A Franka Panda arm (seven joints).
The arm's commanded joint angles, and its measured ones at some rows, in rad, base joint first. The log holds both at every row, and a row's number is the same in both.
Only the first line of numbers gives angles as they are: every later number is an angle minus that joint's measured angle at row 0.
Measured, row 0:
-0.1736, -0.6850, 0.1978, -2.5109, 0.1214, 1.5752, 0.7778
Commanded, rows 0 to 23:
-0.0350, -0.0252, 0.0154, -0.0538, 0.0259, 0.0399, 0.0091
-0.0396, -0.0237, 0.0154, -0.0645, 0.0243, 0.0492, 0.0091
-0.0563, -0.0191, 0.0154, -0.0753, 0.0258, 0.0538, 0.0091
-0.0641, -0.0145, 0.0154, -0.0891, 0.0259, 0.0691, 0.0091
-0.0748, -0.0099, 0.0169, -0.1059, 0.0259, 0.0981, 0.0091
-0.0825, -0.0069, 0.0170, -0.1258, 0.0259, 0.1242, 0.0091
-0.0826, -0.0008, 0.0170, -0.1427, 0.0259, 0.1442, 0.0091
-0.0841, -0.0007, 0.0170, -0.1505, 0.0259, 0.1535, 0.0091
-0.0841, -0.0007, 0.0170, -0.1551, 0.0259, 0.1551, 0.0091
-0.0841, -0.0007, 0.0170, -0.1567, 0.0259, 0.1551, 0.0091
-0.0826, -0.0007, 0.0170, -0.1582, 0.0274, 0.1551, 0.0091
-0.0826, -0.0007, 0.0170, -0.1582, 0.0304, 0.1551, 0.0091
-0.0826, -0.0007, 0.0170, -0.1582, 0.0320, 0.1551, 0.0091
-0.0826, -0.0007, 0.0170, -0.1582, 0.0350, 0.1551, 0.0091
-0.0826, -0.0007, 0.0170, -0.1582, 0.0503, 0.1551, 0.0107
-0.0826, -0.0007, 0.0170, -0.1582, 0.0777, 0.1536, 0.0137
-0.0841, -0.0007, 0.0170, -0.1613, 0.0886, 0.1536, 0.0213
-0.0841, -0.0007, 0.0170, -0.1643, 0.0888, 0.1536, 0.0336
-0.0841, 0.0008, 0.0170, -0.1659, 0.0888, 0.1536, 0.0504
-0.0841, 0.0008, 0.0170, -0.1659, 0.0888, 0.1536, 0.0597
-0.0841, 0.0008, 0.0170, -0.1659, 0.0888, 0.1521, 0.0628
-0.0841, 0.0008, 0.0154, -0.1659, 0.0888, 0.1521, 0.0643
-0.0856, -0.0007, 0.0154, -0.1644, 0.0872, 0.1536, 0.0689
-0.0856, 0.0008, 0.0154, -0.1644, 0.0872, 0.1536, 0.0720
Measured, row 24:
-0.0739, 0.0071, 0.0042, -0.1579, 0.0676, 0.1442, 0.0477
